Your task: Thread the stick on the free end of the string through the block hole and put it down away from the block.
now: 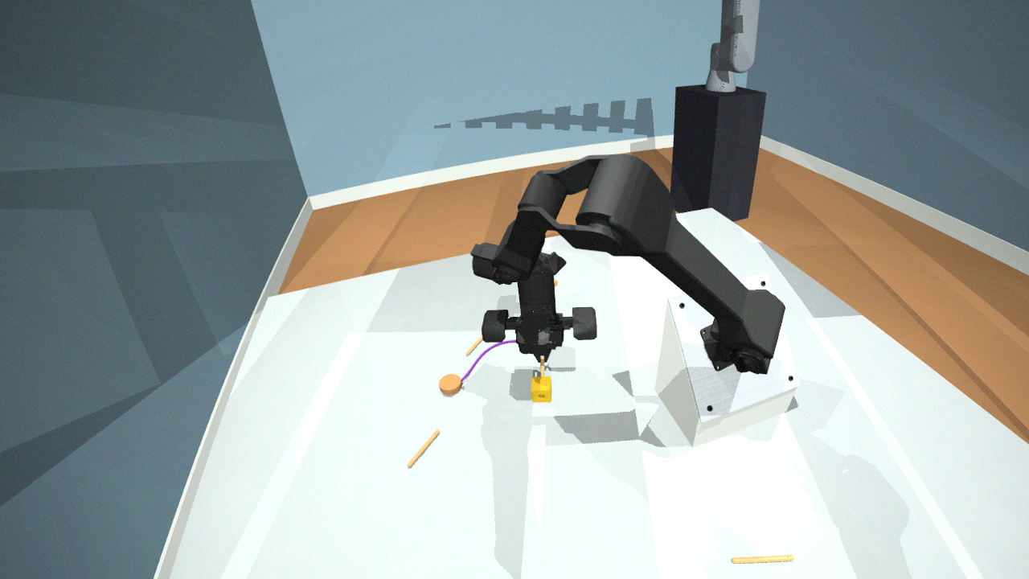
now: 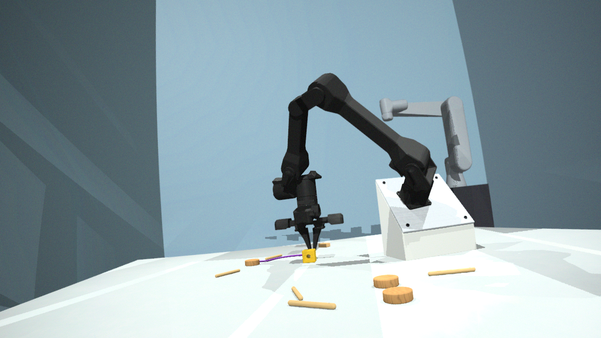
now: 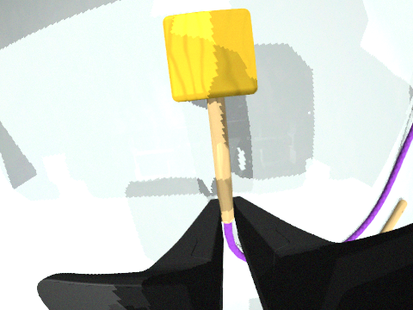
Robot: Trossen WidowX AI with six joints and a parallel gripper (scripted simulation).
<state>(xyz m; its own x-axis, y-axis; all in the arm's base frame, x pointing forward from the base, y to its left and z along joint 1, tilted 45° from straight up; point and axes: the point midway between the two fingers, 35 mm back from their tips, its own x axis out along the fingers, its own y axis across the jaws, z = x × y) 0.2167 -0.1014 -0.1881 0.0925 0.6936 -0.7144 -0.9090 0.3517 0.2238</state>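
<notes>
Now: the yellow block 3 cm ahead of my gripper tip and 6 cm to the left of it. Round my gripper tip: small wooden piece: 11 cm behind, 24 cm to the right, 1 cm below; then round wooden button: 17 cm ahead, 2 cm to the right, 1 cm below.
</notes>
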